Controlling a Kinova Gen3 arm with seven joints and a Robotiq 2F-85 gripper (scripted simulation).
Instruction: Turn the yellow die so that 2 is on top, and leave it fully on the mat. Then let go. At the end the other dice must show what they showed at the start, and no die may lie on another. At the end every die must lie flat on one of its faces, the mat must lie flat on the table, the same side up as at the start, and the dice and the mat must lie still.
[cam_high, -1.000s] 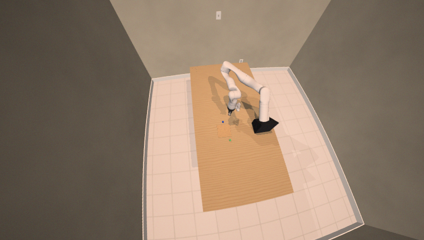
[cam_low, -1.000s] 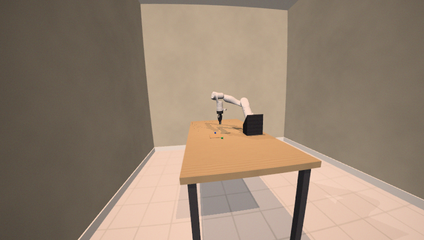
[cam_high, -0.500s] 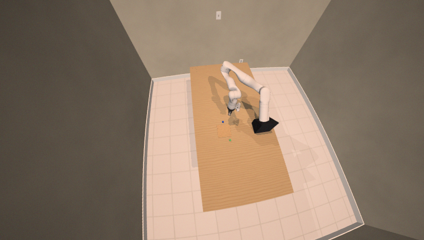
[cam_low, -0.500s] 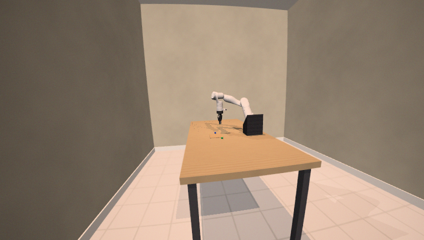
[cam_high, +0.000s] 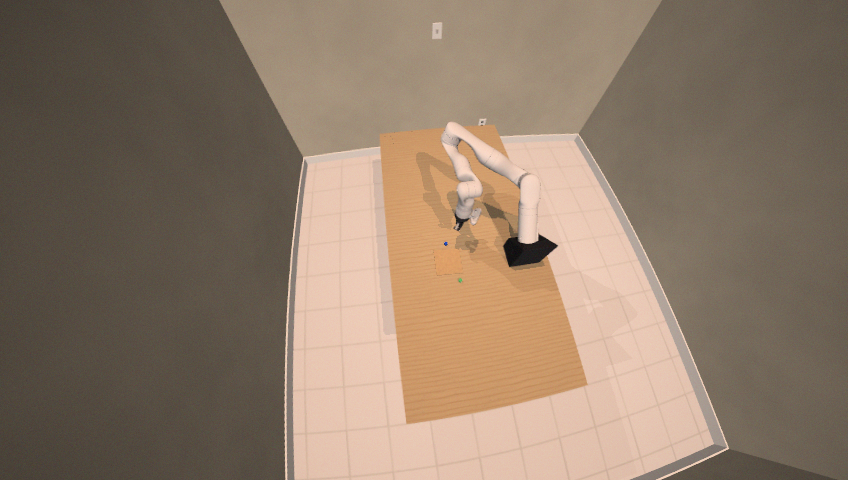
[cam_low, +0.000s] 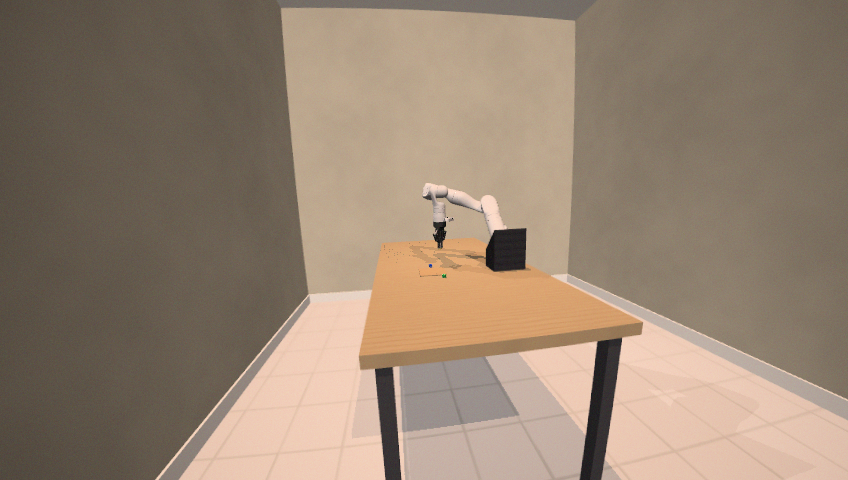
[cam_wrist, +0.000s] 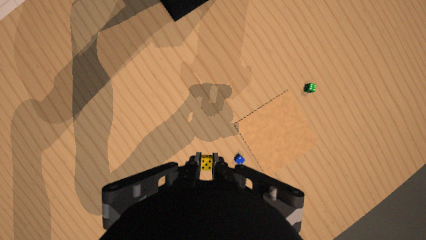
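My hand is 20 mm above the yellow die. Also, from my hand: green die: 250 mm to the left, 110 mm below, 30 mm ahead; then blue die: 110 mm below, 70 mm ahead, 40 mm to the left; then tan mat: 140 mm to the left, 120 mm below, 70 mm ahead.
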